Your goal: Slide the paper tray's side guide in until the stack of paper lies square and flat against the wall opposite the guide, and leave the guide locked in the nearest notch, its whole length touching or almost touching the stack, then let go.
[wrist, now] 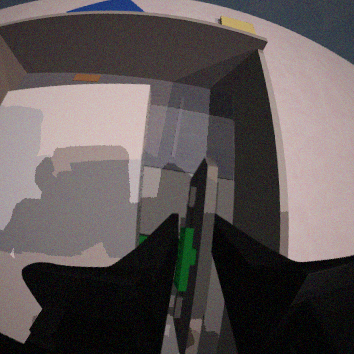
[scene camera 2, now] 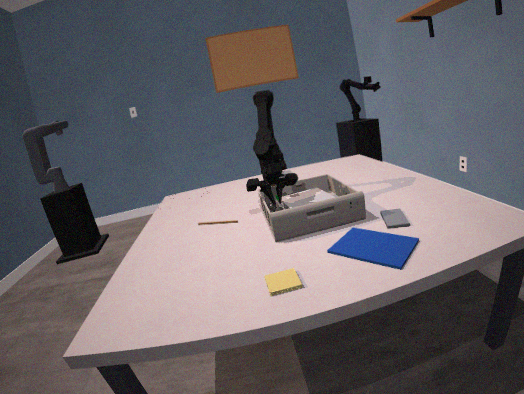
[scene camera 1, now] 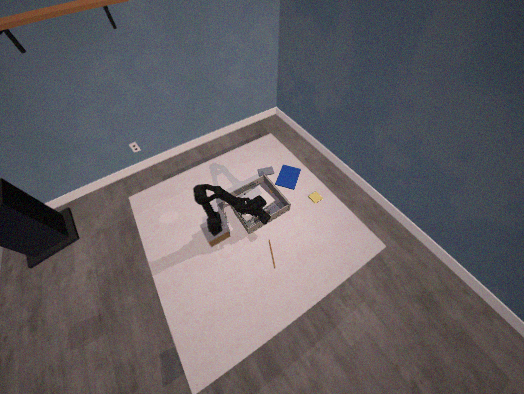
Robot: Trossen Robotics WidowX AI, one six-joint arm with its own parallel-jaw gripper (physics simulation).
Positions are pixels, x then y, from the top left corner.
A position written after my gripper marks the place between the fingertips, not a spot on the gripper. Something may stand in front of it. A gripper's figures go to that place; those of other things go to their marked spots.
Labels:
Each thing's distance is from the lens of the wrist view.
my gripper point(wrist: 192, 219): 0.10 m
white paper stack point(wrist: 79, 149): 0.15 m
side guide point(wrist: 191, 278): 0.10 m
The marked spots on the white paper stack and the side guide are 0.13 m apart.

